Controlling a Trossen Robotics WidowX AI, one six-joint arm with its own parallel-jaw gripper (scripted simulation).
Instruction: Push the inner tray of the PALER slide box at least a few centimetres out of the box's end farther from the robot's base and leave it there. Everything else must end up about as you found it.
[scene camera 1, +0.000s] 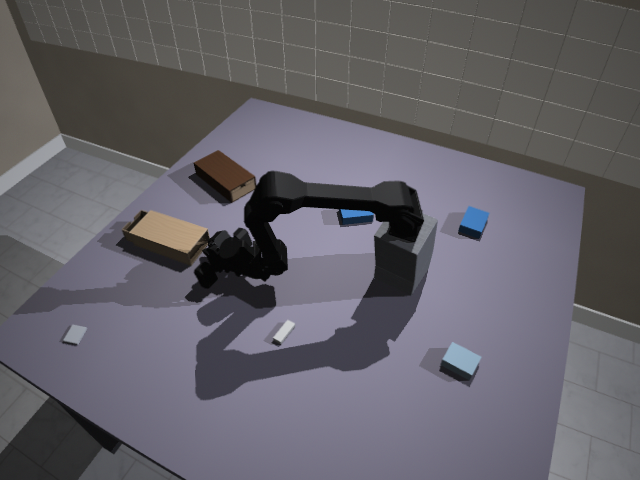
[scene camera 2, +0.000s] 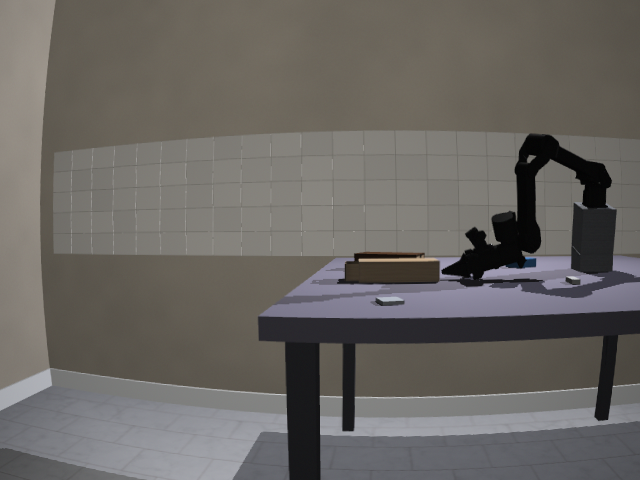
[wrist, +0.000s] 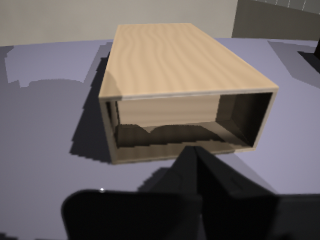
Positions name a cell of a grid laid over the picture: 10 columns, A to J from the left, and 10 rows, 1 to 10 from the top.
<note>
In view: the gripper (scene camera 1: D6), a light blue block (scene camera 1: H8) and an inner tray (wrist: G5).
The gripper shows as well in the wrist view (wrist: G7). Scene camera 2 misses the light blue block: it is out of frame. The wrist view misses the light blue block: it is out of frame.
</note>
